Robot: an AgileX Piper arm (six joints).
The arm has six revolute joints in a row. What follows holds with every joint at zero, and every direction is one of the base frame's.
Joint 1 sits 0.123 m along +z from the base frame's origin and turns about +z.
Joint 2 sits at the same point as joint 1 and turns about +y.
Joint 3 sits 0.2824 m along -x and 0.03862 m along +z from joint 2 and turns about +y.
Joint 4 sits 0.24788 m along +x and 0.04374 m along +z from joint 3 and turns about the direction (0.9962, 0, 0.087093).
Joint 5 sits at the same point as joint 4 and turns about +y.
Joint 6 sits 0.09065 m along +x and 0.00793 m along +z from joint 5 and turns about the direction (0.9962, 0, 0.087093).
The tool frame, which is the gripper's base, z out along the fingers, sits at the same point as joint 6; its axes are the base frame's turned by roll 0, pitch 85.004 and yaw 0 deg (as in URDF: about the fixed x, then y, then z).
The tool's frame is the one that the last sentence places.
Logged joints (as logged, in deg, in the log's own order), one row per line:
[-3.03, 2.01, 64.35, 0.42, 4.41, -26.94]
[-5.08, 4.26, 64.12, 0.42, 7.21, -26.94]
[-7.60, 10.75, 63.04, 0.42, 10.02, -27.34]
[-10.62, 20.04, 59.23, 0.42, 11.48, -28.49]
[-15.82, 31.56, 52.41, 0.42, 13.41, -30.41]
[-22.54, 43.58, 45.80, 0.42, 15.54, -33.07]
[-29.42, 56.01, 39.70, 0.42, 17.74, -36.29]
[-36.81, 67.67, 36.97, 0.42, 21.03, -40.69]
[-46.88, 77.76, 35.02, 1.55, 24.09, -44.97]
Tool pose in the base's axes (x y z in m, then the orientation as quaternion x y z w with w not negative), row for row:
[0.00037, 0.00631, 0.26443, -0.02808, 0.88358, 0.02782, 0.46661]
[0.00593, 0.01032, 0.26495, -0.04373, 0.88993, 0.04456, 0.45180]
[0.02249, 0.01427, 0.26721, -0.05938, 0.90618, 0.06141, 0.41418]
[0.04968, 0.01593, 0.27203, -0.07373, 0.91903, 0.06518, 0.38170]
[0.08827, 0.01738, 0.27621, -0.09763, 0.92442, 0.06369, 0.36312]
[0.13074, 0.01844, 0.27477, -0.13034, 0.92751, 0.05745, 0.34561]
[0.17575, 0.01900, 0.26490, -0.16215, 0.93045, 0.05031, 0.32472]
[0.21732, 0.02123, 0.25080, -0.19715, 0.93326, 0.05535, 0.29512]
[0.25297, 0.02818, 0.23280, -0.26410, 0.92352, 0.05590, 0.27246]
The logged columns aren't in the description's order. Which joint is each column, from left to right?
Columns, left to right: joint 6, joint 2, joint 5, joint 1, joint 4, joint 3.
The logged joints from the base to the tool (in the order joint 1, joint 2, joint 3, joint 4, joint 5, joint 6), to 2 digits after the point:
[0.42, 2.01, -26.94, 4.41, 64.35, -3.03]
[0.42, 4.26, -26.94, 7.21, 64.12, -5.08]
[0.42, 10.75, -27.34, 10.02, 63.04, -7.60]
[0.42, 20.04, -28.49, 11.48, 59.23, -10.62]
[0.42, 31.56, -30.41, 13.41, 52.41, -15.82]
[0.42, 43.58, -33.07, 15.54, 45.80, -22.54]
[0.42, 56.01, -36.29, 17.74, 39.70, -29.42]
[0.42, 67.67, -40.69, 21.03, 36.97, -36.81]
[1.55, 77.76, -44.97, 24.09, 35.02, -46.88]

